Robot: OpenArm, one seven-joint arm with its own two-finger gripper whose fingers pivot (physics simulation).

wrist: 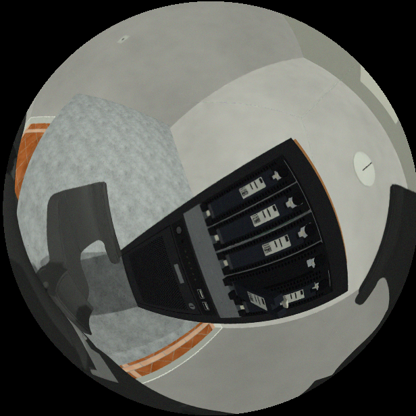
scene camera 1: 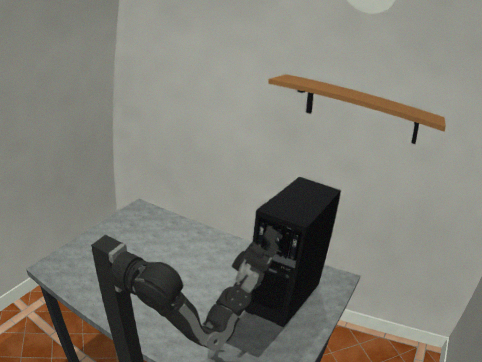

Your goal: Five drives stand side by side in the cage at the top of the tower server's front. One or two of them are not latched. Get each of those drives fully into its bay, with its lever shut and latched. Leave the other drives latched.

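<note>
The black tower server (scene camera 1: pixel 316 250) (wrist: pixel 155 262) stands on the table, its cage facing my gripper. In the wrist view three drives (wrist: pixel 252 188) (wrist: pixel 265 215) (wrist: pixel 276 245) have levers lying flat along their fronts. The fourth drive's lever (wrist: pixel 256 299) is swung outward, its free end near the fifth drive (wrist: pixel 294 295) and partly covering it. The fifth drive's lever looks flat. How far the fourth drive sits in its bay is hard to tell. My gripper (scene camera 1: pixel 269 244) (wrist: pixel 223 244) is open and empty in front of the cage, hiding part of it in the scene view.
The grey table (scene camera 1: pixel 185 240) (wrist: pixel 115 150) carries the tower. The arm's post (scene camera 1: pixel 116 300) stands at the table's near side. A wooden shelf (scene camera 1: pixel 357 99) is on the wall above and behind the tower. A grey strip (wrist: pixel 207 262) borders the drive cage below.
</note>
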